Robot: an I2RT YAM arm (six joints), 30 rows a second.
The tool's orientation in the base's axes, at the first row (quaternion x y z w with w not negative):
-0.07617 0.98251 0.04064 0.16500
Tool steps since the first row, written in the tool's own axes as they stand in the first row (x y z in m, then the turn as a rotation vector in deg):
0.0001 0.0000 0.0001 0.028 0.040 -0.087
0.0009 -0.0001 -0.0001 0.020 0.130 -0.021
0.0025 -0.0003 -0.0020 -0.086 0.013 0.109
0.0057 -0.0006 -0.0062 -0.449 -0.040 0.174
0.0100 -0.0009 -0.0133 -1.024 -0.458 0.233
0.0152 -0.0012 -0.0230 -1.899 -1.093 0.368
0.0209 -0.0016 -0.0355 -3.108 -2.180 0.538
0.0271 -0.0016 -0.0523 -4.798 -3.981 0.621
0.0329 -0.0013 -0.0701 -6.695 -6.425 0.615
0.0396 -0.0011 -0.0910 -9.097 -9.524 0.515
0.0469 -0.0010 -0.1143 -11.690 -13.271 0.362
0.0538 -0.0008 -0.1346 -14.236 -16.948 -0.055
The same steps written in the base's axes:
-0.0001 0.0000 -0.0001 -0.060 0.026 0.075
-0.0009 -0.0002 -0.0002 -0.047 0.123 0.020
-0.0029 -0.0008 0.0010 0.113 0.036 -0.074
-0.0072 -0.0020 0.0039 0.481 0.040 -0.018
-0.0134 -0.0036 0.0092 1.105 -0.287 0.094
-0.0213 -0.0057 0.0166 2.069 -0.779 0.221
-0.0305 -0.0082 0.0265 3.429 -1.668 0.401
-0.0417 -0.0108 0.0402 5.328 -3.203 0.782
-0.0528 -0.0131 0.0551 7.496 -5.352 1.281
-0.0657 -0.0160 0.0726 10.213 -8.088 1.999
-0.0800 -0.0194 0.0921 13.197 -11.442 2.795
-0.0929 -0.0223 0.1090 16.042 -14.761 3.828

